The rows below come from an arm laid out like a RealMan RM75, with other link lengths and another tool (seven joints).
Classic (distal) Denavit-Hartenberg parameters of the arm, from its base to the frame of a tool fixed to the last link. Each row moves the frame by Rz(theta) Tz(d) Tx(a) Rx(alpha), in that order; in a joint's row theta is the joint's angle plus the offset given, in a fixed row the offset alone. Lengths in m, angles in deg.
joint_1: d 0.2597  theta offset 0  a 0  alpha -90
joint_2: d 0  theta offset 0  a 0  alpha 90
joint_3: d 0.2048  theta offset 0  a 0  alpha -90
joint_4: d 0  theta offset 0  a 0  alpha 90
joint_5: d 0.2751  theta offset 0  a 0  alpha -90
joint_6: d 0  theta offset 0  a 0  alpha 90
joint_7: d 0.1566  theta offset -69.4  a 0.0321  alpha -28
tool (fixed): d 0.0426  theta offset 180  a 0  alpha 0
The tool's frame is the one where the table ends.
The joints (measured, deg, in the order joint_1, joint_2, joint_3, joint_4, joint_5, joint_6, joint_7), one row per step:
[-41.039 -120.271 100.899 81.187 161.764 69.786 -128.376]
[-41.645 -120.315 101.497 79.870 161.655 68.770 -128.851]
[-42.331 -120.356 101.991 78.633 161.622 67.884 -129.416]
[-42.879 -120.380 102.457 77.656 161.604 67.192 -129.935]
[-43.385 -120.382 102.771 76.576 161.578 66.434 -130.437]
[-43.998 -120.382 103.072 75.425 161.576 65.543 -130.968]
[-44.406 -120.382 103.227 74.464 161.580 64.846 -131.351]
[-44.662 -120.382 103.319 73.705 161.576 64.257 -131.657]
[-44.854 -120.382 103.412 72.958 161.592 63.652 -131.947]
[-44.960 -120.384 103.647 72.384 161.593 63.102 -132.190]
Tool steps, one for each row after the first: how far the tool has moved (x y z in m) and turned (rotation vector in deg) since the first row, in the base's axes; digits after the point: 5 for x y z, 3 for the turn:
[-0.00040 0.00075 -0.00582 -0.142 -0.004 -0.074]
[-0.00034 0.00175 -0.01073 -0.165 -0.006 -0.110]
[-0.00034 0.00231 -0.01483 -0.189 0.021 -0.127]
[-0.00139 0.00368 -0.01824 -0.098 -0.005 0.006]
[-0.00179 0.00544 -0.02155 0.079 -0.076 0.023]
[-0.00315 0.00714 -0.02385 0.251 -0.124 0.172]
[-0.00466 0.00862 -0.02548 0.422 -0.210 0.349]
[-0.00658 0.01011 -0.02704 0.609 -0.286 0.549]
[-0.00808 0.01076 -0.02896 0.691 -0.316 0.623]

